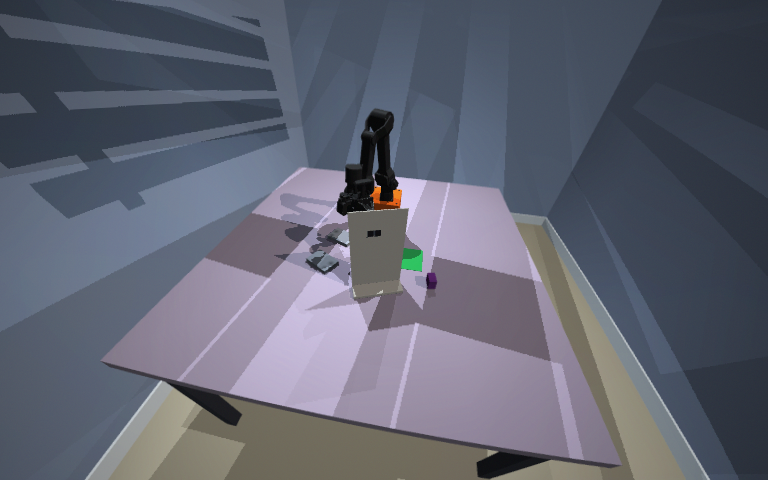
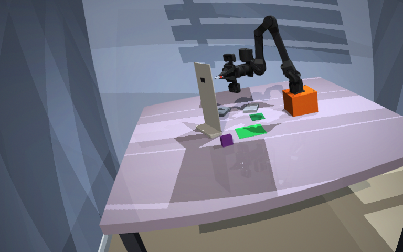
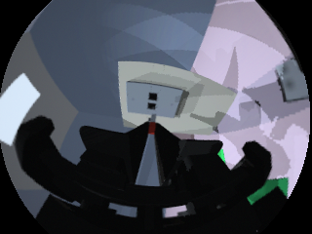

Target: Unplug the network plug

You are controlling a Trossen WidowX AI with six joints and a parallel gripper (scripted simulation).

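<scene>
My gripper tip is 7 cm past the bright green square, 13 cm to the right of it and 23 cm above it. From my gripper tip the other things lie so: network plug (right at my gripper tip); beige panel (8 cm ahead, 1 cm to the left, 9 cm below).
</scene>
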